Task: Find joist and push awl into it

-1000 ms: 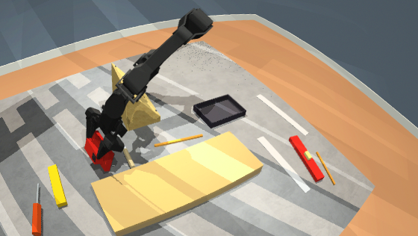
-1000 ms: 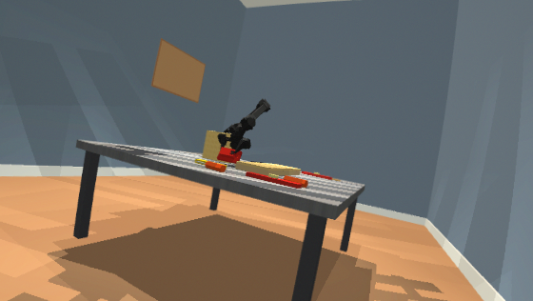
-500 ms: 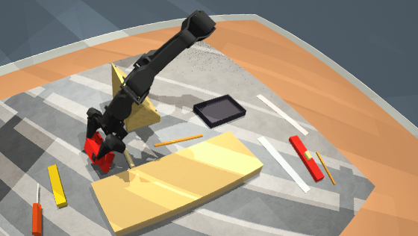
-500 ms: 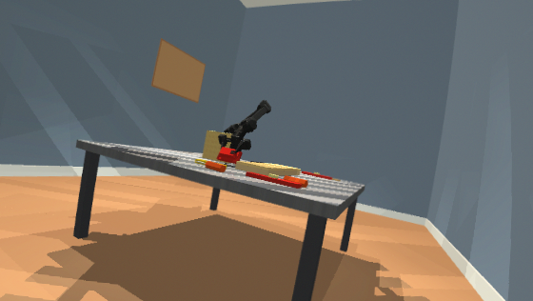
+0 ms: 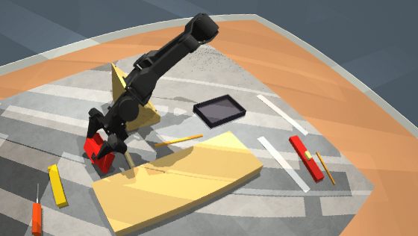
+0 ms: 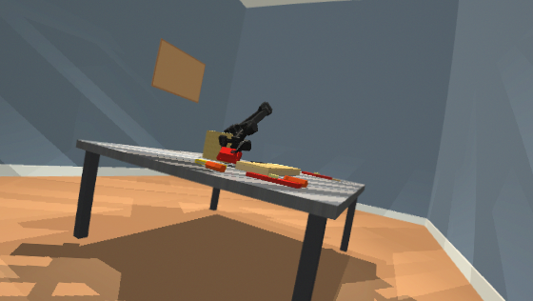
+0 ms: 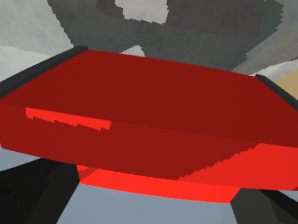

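Right now the stud finder is 10 mm to the left of my gripper tip, 10 mm below it and 10 mm ahead of it. From my gripper tip the other things lie so: awl 120 mm to the left, 70 mm below, 20 mm behind; dark tray 530 mm to the left, 90 mm behind, 60 mm below; yellow bar 170 mm to the right, 70 mm below, 40 mm ahead.
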